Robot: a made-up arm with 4 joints.
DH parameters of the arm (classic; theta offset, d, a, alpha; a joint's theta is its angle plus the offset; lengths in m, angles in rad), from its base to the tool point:
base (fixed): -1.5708 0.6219 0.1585 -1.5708
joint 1: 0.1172 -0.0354 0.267 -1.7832
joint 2: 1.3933 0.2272 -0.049 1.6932
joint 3: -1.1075 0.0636 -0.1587 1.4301
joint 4: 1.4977 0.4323 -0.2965 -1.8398
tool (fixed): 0.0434 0.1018 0 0
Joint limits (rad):
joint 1: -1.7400..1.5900
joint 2: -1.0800..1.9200
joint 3: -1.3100..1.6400
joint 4: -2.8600..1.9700
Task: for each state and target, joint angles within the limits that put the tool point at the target. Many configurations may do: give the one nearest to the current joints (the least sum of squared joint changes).
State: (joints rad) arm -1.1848 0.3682 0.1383 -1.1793
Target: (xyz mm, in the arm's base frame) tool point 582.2 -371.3 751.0
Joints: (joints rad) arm -1.3097 -0.0297 0.7253 -1.0762
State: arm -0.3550 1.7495 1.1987 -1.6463
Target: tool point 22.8 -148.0 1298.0
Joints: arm -1.1735 1.4753 1.5530 -1.3364
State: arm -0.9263 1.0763 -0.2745 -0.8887
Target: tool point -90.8 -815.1 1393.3
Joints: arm -1.5286 1.4029 -0.1323 -1.1502
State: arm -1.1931 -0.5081 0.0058 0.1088
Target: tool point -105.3 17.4 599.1
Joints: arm -0.9711 -1.0360 0.6617 0.5420
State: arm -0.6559 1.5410 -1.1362 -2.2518
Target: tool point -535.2 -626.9 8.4
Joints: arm -0.1553 1.4686 -1.1803 -1.9115
